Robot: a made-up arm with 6 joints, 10 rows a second.
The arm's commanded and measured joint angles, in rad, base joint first. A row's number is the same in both.
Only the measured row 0 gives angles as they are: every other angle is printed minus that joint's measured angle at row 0.
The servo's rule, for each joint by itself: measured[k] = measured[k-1] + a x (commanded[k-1-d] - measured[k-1]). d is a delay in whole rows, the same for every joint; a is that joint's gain. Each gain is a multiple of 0.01, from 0.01 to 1. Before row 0 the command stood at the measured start. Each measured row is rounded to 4 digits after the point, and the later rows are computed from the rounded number. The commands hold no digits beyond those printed.
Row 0, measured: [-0.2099, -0.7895, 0.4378, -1.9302, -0.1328, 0.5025]
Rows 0 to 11, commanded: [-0.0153, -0.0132, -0.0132, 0.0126, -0.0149, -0.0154]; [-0.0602, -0.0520, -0.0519, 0.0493, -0.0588, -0.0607]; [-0.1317, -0.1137, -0.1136, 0.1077, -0.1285, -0.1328]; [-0.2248, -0.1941, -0.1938, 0.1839, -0.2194, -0.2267]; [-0.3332, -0.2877, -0.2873, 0.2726, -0.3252, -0.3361]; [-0.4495, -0.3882, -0.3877, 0.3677, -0.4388, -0.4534]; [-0.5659, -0.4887, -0.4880, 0.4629, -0.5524, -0.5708]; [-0.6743, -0.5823, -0.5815, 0.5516, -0.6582, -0.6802]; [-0.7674, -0.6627, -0.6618, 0.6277, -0.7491, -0.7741]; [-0.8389, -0.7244, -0.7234, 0.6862, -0.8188, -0.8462]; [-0.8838, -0.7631, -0.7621, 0.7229, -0.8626, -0.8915]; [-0.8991, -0.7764, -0.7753, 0.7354, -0.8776, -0.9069]
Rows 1 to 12, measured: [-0.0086, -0.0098, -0.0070, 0.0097, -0.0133, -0.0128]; [-0.0375, -0.0410, -0.0308, 0.0402, -0.0538, -0.0526]; [-0.0903, -0.0948, -0.0747, 0.0922, -0.1203, -0.1192]; [-0.1656, -0.1683, -0.1378, 0.1628, -0.2085, -0.2084]; [-0.2595, -0.2567, -0.2170, 0.2473, -0.3124, -0.3144]; [-0.3659, -0.3540, -0.3075, 0.3400, -0.4249, -0.4298]; [-0.4779, -0.4537, -0.4032, 0.4346, -0.5384, -0.5468]; [-0.5879, -0.5489, -0.4977, 0.5247, -0.6450, -0.6575]; [-0.6884, -0.6331, -0.5847, 0.6040, -0.7376, -0.7543]; [-0.7727, -0.7007, -0.6582, 0.6673, -0.8099, -0.8306]; [-0.8349, -0.7469, -0.7133, 0.7101, -0.8568, -0.8811]; [-0.8709, -0.7687, -0.7462, 0.7296, -0.8753, -0.9025]
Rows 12 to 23, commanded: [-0.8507, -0.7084, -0.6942, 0.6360, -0.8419, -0.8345]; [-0.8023, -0.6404, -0.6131, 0.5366, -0.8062, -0.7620]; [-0.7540, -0.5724, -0.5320, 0.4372, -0.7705, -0.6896]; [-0.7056, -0.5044, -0.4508, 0.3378, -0.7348, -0.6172]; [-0.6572, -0.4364, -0.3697, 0.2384, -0.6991, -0.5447]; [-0.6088, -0.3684, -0.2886, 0.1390, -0.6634, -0.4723]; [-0.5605, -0.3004, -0.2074, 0.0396, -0.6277, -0.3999]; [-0.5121, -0.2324, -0.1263, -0.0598, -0.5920, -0.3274]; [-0.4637, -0.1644, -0.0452, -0.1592, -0.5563, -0.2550]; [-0.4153, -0.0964, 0.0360, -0.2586, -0.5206, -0.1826]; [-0.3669, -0.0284, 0.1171, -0.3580, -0.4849, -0.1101]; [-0.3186, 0.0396, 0.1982, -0.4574, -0.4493, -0.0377]
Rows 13 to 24, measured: [-0.8596, -0.7241, -0.7186, 0.6575, -0.8456, -0.8461]; [-0.8275, -0.6622, -0.6627, 0.5644, -0.8105, -0.7763]; [-0.7863, -0.5957, -0.5934, 0.4665, -0.7749, -0.7043]; [-0.7411, -0.5281, -0.5178, 0.3674, -0.7392, -0.6320]; [-0.6941, -0.4602, -0.4393, 0.2681, -0.7035, -0.5595]; [-0.6463, -0.3923, -0.3594, 0.1687, -0.6678, -0.4871]; [-0.5983, -0.3243, -0.2788, 0.0693, -0.6321, -0.4147]; [-0.5500, -0.2563, -0.1980, -0.0301, -0.5964, -0.3422]; [-0.5017, -0.1883, -0.1170, -0.1295, -0.5607, -0.2698]; [-0.4533, -0.1203, -0.0359, -0.2289, -0.5250, -0.1974]; [-0.4049, -0.0523, 0.0452, -0.3283, -0.4893, -0.1249]; [-0.3566, 0.0157, 0.1263, -0.4277, -0.4537, -0.0525]
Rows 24 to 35, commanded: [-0.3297, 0.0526, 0.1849, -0.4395, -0.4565, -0.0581]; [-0.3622, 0.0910, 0.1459, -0.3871, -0.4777, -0.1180]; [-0.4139, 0.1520, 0.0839, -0.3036, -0.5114, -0.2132]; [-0.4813, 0.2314, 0.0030, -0.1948, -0.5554, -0.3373]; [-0.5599, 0.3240, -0.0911, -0.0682, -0.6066, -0.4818]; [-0.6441, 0.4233, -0.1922, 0.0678, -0.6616, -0.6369]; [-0.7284, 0.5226, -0.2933, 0.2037, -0.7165, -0.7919]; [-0.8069, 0.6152, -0.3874, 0.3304, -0.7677, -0.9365]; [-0.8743, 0.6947, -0.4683, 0.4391, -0.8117, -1.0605]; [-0.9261, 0.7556, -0.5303, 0.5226, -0.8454, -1.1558]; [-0.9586, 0.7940, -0.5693, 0.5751, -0.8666, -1.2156]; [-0.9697, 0.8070, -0.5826, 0.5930, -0.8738, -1.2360]
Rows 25 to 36, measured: [-0.3415, 0.0430, 0.1574, -0.4368, -0.4562, -0.0571]; [-0.3531, 0.0785, 0.1513, -0.3985, -0.4753, -0.1076]; [-0.3871, 0.1329, 0.1156, -0.3254, -0.5074, -0.1952]; [-0.4399, 0.2058, 0.0559, -0.2248, -0.5501, -0.3131]; [-0.5071, 0.2933, -0.0220, -0.1042, -0.6004, -0.4531]; [-0.5838, 0.3895, -0.1122, 0.0282, -0.6549, -0.6057]; [-0.6648, 0.4880, -0.2082, 0.1633, -0.7097, -0.7602]; [-0.7444, 0.5821, -0.3032, 0.2920, -0.7613, -0.9065]; [-0.8171, 0.6654, -0.3907, 0.4053, -0.8062, -1.0343]; [-0.8781, 0.7321, -0.4647, 0.4956, -0.8411, -1.1351]; [-0.9232, 0.7779, -0.5201, 0.5568, -0.8638, -1.2019]; [-0.9492, 0.7994, -0.5532, 0.5847, -0.8727, -1.2302]
